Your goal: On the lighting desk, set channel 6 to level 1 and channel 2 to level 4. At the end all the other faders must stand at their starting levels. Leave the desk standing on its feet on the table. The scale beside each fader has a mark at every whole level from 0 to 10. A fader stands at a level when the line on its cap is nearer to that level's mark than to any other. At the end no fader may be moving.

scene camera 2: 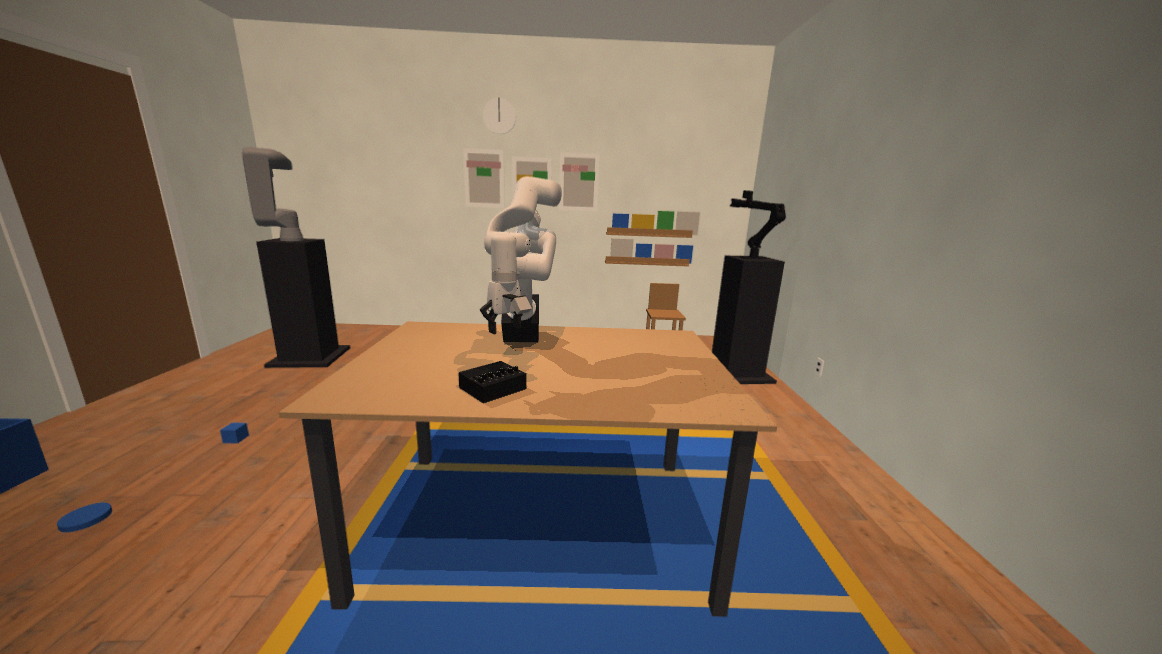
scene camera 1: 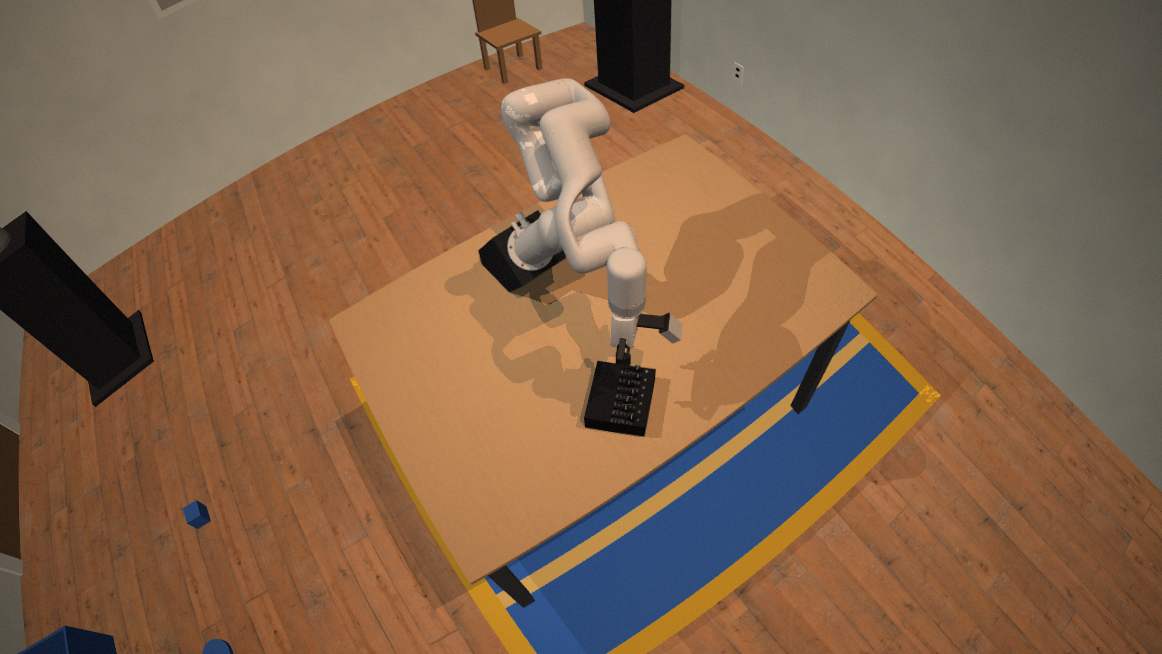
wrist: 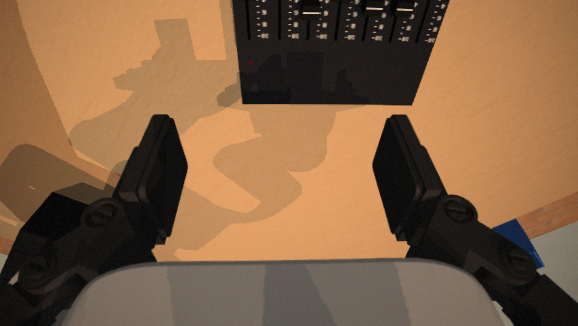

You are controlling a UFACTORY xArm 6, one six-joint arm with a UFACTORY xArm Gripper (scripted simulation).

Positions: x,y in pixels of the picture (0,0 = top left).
my gripper: scene camera 2; scene camera 1; wrist 280,140
same spot on my gripper: (scene camera 2: 491,317) = (scene camera 1: 626,354)
